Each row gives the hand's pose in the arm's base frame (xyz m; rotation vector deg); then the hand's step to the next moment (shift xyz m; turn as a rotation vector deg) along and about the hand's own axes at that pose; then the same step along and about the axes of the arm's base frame.
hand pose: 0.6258 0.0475 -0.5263 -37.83 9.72 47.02
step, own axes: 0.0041 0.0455 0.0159 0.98 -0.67 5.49
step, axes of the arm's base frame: -0.0319 0.0347 -0.0108 0.57 3.60 4.27
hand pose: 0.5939 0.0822 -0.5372 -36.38 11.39 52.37
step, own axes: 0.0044 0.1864 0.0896 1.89 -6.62 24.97
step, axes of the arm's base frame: -0.1533 0.1385 -0.0096 3.83 13.06 22.04
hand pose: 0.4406 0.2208 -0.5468 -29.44 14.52 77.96
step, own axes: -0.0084 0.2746 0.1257 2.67 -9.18 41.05
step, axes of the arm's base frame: -0.2836 0.0875 0.0566 4.55 21.30 36.08
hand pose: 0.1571 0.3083 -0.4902 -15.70 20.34 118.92
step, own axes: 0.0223 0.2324 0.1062 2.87 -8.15 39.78
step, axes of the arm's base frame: -0.2174 -0.0561 0.1239 3.62 20.51 34.98
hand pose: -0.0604 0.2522 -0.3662 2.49 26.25 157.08
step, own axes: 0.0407 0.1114 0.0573 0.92 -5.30 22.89
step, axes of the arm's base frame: -0.0713 -0.0662 0.0888 2.98 12.08 19.95
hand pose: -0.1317 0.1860 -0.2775 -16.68 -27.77 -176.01
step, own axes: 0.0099 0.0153 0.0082 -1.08 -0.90 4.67
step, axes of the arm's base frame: -0.0075 -0.0119 0.0141 1.86 2.28 3.89
